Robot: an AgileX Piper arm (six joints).
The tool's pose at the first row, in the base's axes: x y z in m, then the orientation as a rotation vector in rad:
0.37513, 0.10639, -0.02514, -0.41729, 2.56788, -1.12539
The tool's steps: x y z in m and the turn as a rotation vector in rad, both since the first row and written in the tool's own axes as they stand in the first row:
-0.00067, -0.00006, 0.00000, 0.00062, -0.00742, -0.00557
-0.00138, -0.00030, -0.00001, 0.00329, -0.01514, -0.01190
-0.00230, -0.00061, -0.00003, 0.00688, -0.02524, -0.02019
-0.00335, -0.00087, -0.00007, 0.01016, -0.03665, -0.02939
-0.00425, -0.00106, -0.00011, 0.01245, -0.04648, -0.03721
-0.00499, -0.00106, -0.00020, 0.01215, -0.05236, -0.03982
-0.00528, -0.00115, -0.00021, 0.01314, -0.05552, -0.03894
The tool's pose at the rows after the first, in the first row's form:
0.37575, 0.10661, -0.02499, -0.42793, 2.56147, -1.12442
0.37643, 0.10673, -0.02469, -0.43920, 2.55345, -1.12608
0.37730, 0.10689, -0.02430, -0.45387, 2.54284, -1.12832
0.37828, 0.10715, -0.02391, -0.47033, 2.53129, -1.12978
0.37911, 0.10739, -0.02360, -0.48442, 2.52162, -1.13030
0.37975, 0.10773, -0.02342, -0.49049, 2.51683, -1.12786
0.38002, 0.10779, -0.02330, -0.49045, 2.51340, -1.12721

